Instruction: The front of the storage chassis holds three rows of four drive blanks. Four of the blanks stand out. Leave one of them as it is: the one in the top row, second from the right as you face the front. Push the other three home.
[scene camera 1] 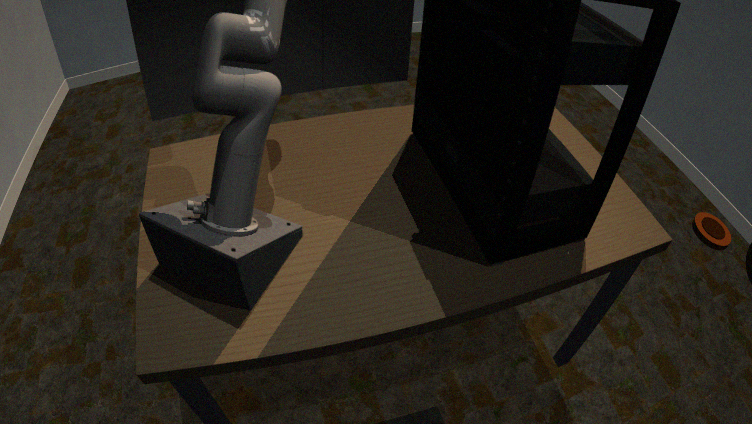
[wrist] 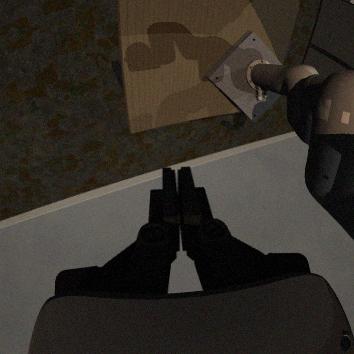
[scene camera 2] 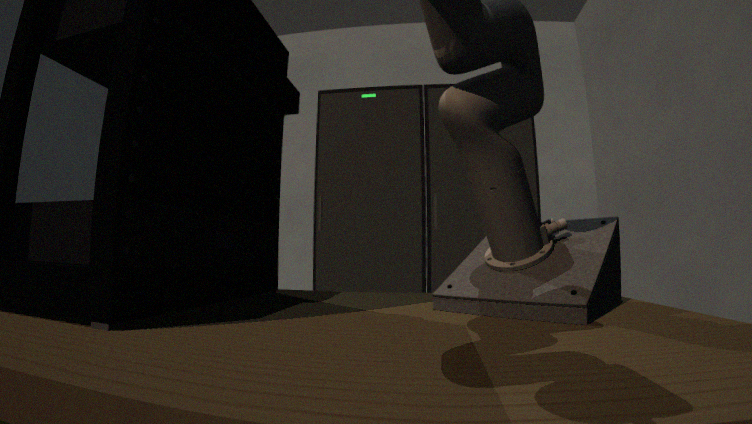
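Pixels of known places: gripper, fingertip midpoint: [wrist: 175,186]; arm's base, link origin: [scene camera 1: 228,223] [wrist: 260,74] [scene camera 2: 519,252].
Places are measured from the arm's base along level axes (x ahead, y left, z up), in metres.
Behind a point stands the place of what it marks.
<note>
A tall black rack [scene camera 1: 473,121] @[y 0.025, x 0.521, z 0.152 m] [scene camera 2: 210,173] @[y 0.144, x 0.519, z 0.130 m] stands on the table in both scene views. It is too dark to make out the storage chassis, its front or any drive blank. In scene camera 2 a dark block [scene camera 2: 292,97] @[y -0.084, x 0.469, z 0.357 m] juts from the rack's right-hand edge. My gripper [wrist: 175,186] @[y 0.537, x 0.099, z 0.401 m] is shut, with its narrow fingers together and nothing between them. In the wrist view it hangs in front of a pale wall and the floor, and the rack does not show there. The gripper is outside both scene views, so its distance from the rack cannot be told.
The arm [scene camera 1: 239,94] @[y 0.055, x 0.061, z 0.260 m] [scene camera 2: 495,184] @[y 0.099, x 0.057, z 0.107 m] [wrist: 335,115] @[y 0.369, x 0.142, z 0.410 m] rises from a wedge-shaped base [scene camera 1: 205,263] @[y -0.098, x -0.054, z 0.003 m] [scene camera 2: 516,311] @[y 0.123, x 0.033, z -0.086 m] [wrist: 230,77] @[y 0.111, x -0.033, z -0.038 m] on the wooden table [scene camera 1: 337,294] @[y -0.148, x 0.193, z -0.097 m] [scene camera 2: 263,373] @[y 0.402, x 0.290, z -0.097 m] [wrist: 142,95] @[y 0.423, x -0.102, z -0.097 m]. Dark cabinets [scene camera 1: 363,42] [scene camera 2: 368,194] stand beyond the table. An orange ring [scene camera 1: 699,226] lies on the floor.
</note>
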